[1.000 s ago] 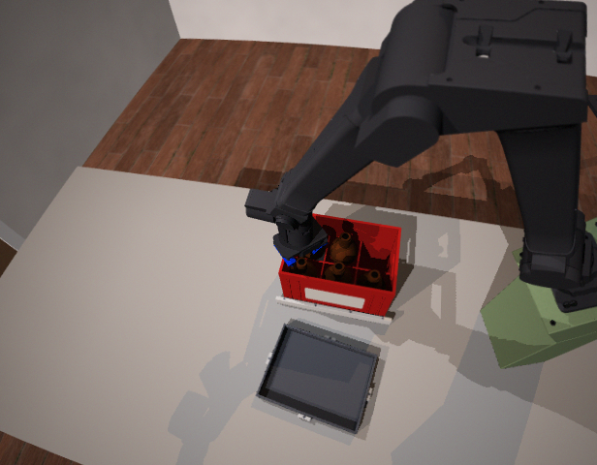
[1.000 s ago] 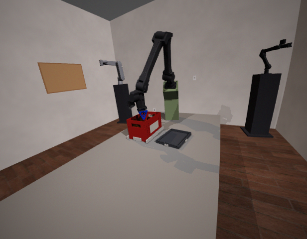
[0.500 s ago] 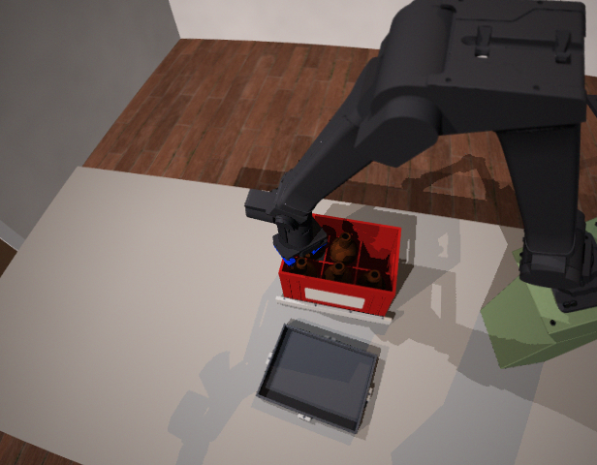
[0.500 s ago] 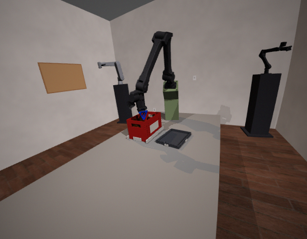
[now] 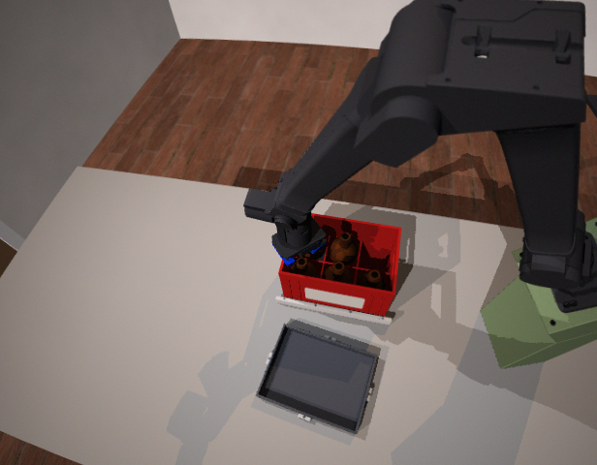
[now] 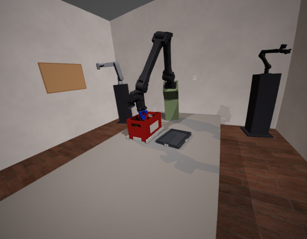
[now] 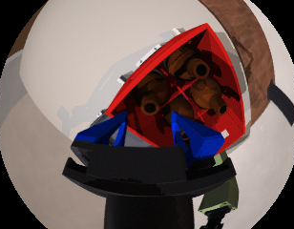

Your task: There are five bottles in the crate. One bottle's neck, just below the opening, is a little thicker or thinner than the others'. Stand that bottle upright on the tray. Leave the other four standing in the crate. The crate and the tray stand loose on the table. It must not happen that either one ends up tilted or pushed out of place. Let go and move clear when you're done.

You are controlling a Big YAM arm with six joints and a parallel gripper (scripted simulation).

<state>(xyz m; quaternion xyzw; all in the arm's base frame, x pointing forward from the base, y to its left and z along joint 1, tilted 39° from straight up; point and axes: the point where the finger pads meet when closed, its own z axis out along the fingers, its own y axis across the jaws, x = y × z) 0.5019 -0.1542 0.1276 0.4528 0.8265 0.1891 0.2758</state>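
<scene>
The brown bottle is 10 cm below my hand. Also, from my hand: dark grey tray 24 cm to the left, 18 cm below, 4 cm behind; crate 11 cm below, 10 cm behind, 3 cm to the right.
</scene>
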